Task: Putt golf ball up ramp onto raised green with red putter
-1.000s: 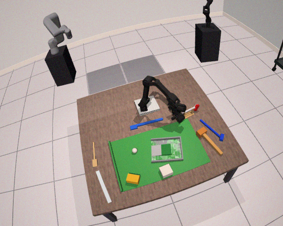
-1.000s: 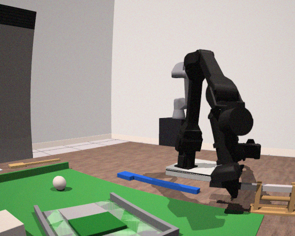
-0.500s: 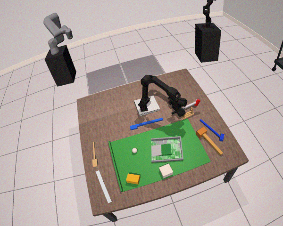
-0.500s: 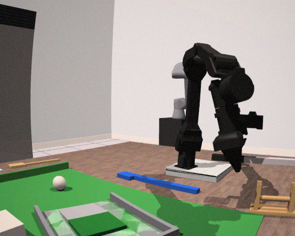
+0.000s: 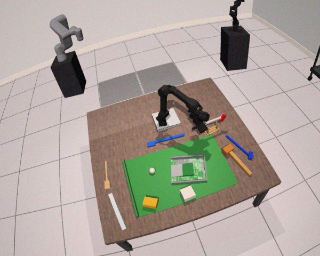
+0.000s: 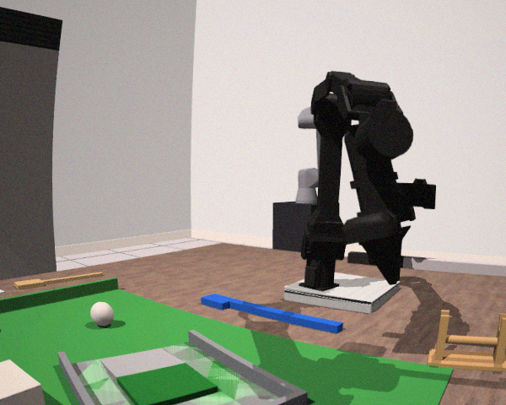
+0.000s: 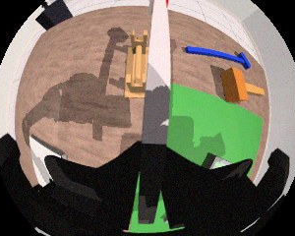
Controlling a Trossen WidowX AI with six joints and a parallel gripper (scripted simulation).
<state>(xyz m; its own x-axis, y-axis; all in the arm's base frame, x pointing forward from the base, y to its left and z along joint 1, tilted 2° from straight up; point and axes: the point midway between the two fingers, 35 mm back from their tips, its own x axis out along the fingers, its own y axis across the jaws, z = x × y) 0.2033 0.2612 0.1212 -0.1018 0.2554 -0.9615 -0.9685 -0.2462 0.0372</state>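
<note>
The red putter is 8 cm to the left of my gripper tip, 2 cm behind it and 2 cm above it. Round my gripper tip: white golf ball: 40 cm to the right, 24 cm ahead, 9 cm below; blue putter: 29 cm to the left, 17 cm ahead, 10 cm below; wooden rack: 11 cm to the left, 8 cm below, 5 cm behind.
</note>
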